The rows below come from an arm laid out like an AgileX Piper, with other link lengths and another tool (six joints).
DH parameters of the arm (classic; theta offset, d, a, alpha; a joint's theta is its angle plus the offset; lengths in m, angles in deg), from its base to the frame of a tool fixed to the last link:
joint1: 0 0.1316 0 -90
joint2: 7.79 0 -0.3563 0
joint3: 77.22 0 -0.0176 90
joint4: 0 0.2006 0 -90
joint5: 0 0 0 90
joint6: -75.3 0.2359 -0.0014 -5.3
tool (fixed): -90 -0.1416 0 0
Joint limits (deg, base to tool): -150..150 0..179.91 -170..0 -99.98..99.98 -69.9..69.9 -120..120
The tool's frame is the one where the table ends.
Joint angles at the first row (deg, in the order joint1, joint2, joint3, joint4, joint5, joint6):
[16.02 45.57 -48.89 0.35 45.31 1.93]
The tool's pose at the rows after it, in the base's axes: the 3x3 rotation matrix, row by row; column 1 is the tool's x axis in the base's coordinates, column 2 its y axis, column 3 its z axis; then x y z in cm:
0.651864, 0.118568, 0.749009; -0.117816, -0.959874, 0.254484; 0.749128, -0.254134, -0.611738; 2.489, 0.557, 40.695
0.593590, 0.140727, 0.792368; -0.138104, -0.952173, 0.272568; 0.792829, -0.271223, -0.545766; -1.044, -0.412, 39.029
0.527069, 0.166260, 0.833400; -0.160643, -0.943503, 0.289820; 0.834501, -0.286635, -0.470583; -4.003, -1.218, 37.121
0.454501, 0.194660, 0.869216; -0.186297, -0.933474, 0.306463; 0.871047, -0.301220, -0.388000; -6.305, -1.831, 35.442
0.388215, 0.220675, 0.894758; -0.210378, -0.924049, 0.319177; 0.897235, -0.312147, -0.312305; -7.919, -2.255, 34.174
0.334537, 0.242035, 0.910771; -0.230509, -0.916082, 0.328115; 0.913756, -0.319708, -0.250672; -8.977, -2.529, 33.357
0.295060, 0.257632, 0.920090; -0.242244, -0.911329, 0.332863; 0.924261, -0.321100, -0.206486; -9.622, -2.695, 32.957
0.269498, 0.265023, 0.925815; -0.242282, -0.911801, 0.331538; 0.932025, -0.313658, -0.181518; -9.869, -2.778, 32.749
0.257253, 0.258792, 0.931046; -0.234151, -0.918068, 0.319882; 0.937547, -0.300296, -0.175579; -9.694, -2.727, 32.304
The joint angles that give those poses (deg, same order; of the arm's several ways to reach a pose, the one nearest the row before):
[16.02 37.13 -45.70 0.84 46.24 1.90]
[16.02 28.81 -42.06 1.25 46.30 1.85]
[16.02 20.93 -38.66 1.66 45.79 1.79]
[16.02 14.08 -36.13 2.14 44.88 1.74]
[16.02 8.84 -34.47 2.57 43.83 1.73]
[16.02 5.23 -33.49 2.94 42.80 1.73]
[16.02 3.07 -33.09 3.15 41.97 1.57]
[16.02 2.05 -32.69 3.01 41.10 1.21]
[15.74 1.66 -31.30 2.49 39.72 0.79]

